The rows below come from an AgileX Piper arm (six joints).
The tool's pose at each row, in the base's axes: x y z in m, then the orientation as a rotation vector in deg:
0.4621, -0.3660, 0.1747, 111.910, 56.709, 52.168
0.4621, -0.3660, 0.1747, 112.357, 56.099, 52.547
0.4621, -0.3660, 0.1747, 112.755, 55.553, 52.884
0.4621, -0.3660, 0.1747, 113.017, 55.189, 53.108
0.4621, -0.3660, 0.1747, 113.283, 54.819, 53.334
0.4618, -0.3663, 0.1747, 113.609, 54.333, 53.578
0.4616, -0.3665, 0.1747, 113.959, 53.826, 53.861
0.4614, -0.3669, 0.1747, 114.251, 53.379, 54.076
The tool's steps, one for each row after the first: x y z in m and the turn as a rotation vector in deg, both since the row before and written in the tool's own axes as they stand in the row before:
0.0000, 0.0000, 0.0000, -0.001, 0.000, 0.681
0.0000, 0.0000, 0.0000, 0.001, 0.000, 0.607
0.0000, 0.0000, 0.0000, -0.001, 0.000, 0.403
0.0000, 0.0000, 0.0000, 0.000, 0.000, 0.409
-0.0004, 0.0000, -0.0002, -0.013, -0.036, 0.504
-0.0003, 0.0000, -0.0001, -0.005, -0.017, 0.542
-0.0004, 0.0001, 0.0000, -0.014, -0.038, 0.456

